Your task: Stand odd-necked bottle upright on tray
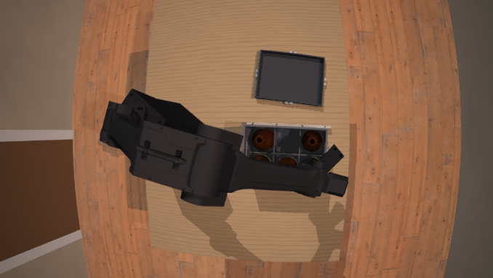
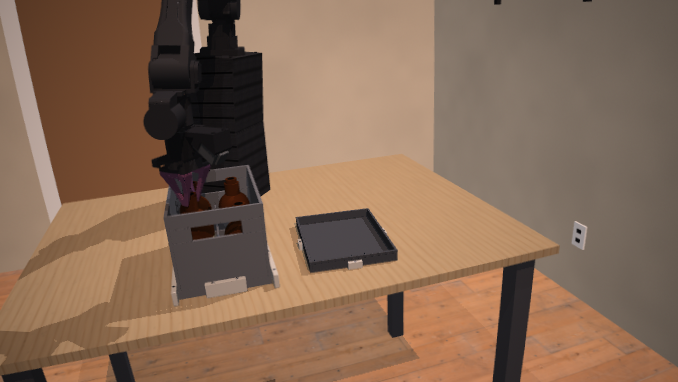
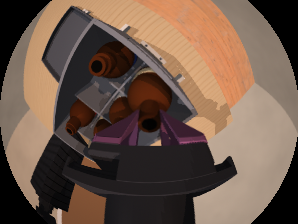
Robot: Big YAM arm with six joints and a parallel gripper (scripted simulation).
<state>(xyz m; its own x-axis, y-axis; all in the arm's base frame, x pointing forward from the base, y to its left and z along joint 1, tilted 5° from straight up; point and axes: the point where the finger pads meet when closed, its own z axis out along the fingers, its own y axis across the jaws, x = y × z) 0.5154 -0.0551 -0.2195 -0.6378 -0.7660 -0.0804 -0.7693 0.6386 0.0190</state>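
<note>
Right now my hand is 9 cm past the grey crate, 3 cm to the right of it and 10 cm above it. Round my hand: dark tray: 11 cm behind, 31 cm to the left, 17 cm below.
</note>
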